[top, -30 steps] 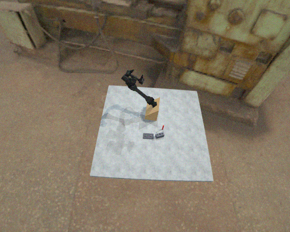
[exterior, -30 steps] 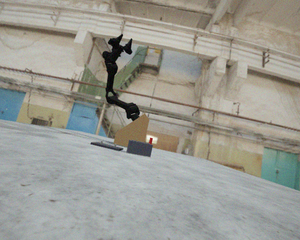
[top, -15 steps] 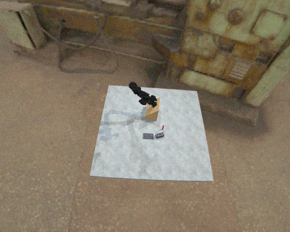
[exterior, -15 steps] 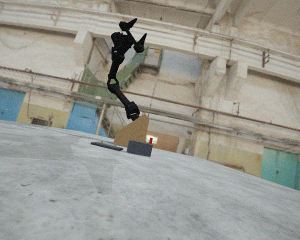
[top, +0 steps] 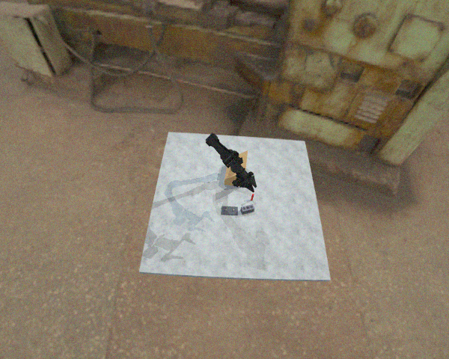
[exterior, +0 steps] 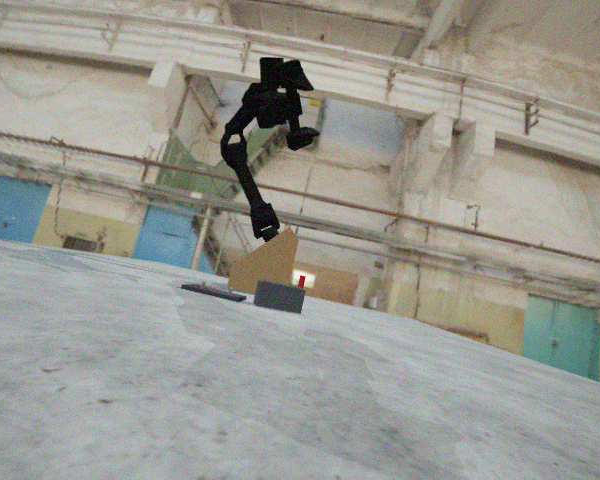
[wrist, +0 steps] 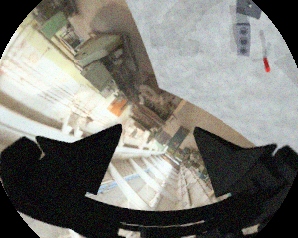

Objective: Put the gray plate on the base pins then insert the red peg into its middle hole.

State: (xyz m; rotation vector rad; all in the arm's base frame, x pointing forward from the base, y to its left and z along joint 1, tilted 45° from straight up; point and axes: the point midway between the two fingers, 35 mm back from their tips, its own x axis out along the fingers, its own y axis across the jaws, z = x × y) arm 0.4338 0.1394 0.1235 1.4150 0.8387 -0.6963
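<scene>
Right now my gripper tip is 7 cm past the plate, 1 cm to the right of it and 37 cm above it. The rest, counted from my gripper tip: dark flat base (7 cm behind, 12 cm to the right, 40 cm below); red peg (17 cm behind, 6 cm to the left, 37 cm below).
</scene>
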